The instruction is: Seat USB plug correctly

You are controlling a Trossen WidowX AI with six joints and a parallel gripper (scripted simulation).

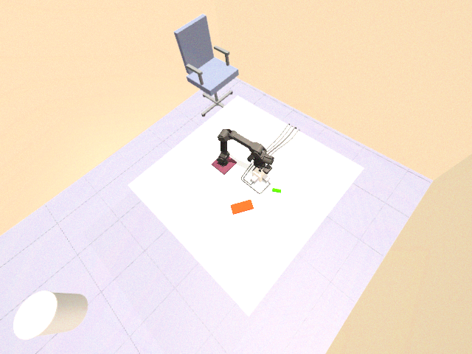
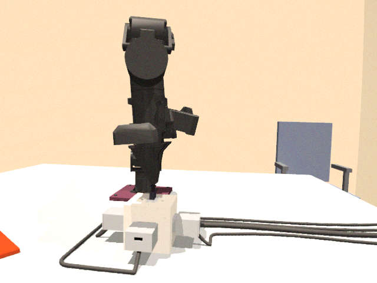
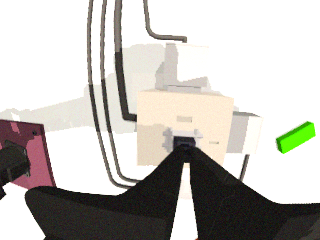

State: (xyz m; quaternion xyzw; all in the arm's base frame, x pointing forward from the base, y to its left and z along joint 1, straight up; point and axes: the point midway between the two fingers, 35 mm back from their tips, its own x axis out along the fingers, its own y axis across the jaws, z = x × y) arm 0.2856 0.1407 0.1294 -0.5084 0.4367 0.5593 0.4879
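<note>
My gripper tip is 20 mm above the USB plug. Round my gripper tip: orange flat block (270 mm to the right, 110 mm ahead, 100 mm below); USB socket (40 mm below); green piece (180 mm ahead, 100 mm below, 10 mm to the left).
</note>
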